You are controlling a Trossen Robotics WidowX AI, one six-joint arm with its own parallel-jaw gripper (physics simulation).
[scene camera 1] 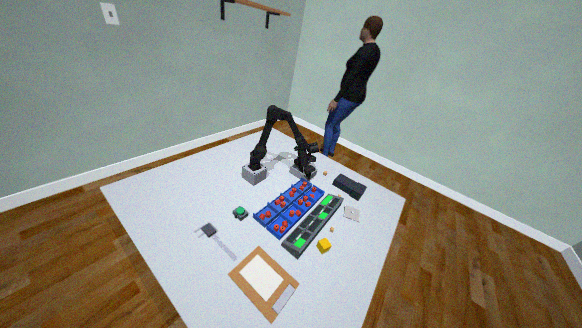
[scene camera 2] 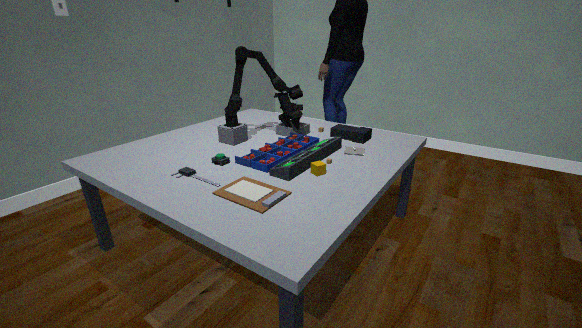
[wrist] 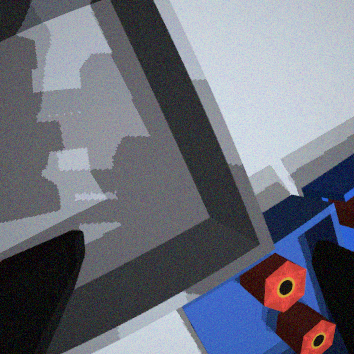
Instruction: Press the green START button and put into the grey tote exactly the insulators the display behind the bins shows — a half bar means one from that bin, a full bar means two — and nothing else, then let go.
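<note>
My gripper is open and empty, low over the grey tote, at its corner beside the blue bins. The wrist view shows shadows and no insulator on the visible part of the tote floor. Red insulators lie in the bins; two are near the right finger. The dark display shows three green bars; their exact lengths are hard to tell. The green START button stands left of the bins.
A black box stands beyond the display. A yellow cube, a clipboard and a caliper-like tool lie nearer the cameras. A person stands behind the table.
</note>
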